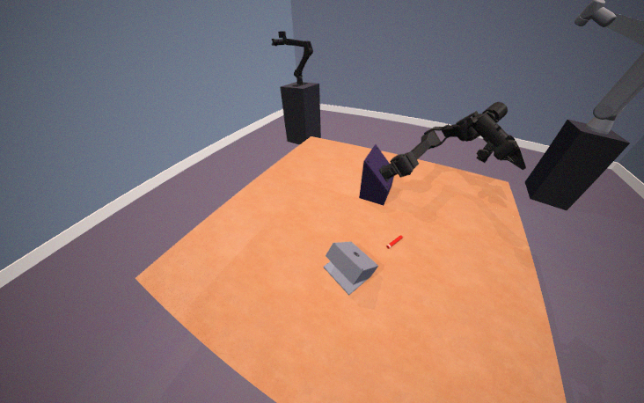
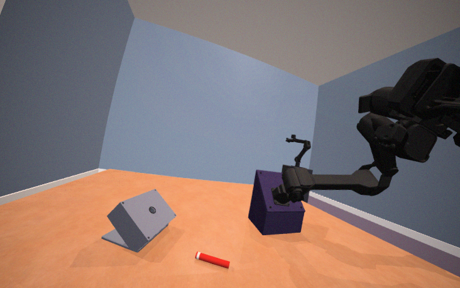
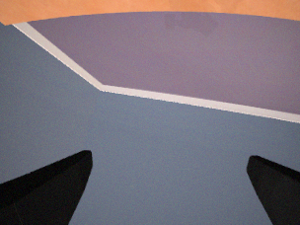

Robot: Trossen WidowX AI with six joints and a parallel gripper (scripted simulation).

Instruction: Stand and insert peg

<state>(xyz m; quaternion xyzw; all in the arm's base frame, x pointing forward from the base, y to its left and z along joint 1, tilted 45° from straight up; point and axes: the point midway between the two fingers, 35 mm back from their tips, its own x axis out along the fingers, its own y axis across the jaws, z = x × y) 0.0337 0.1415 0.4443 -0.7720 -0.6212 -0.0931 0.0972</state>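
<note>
The red peg lies 320 mm below my gripper tip, 300 mm to the right of it and 240 mm ahead of it. Round my gripper tip: grey sloped panel (410 mm ahead, 390 mm to the right, 280 mm below).
</note>
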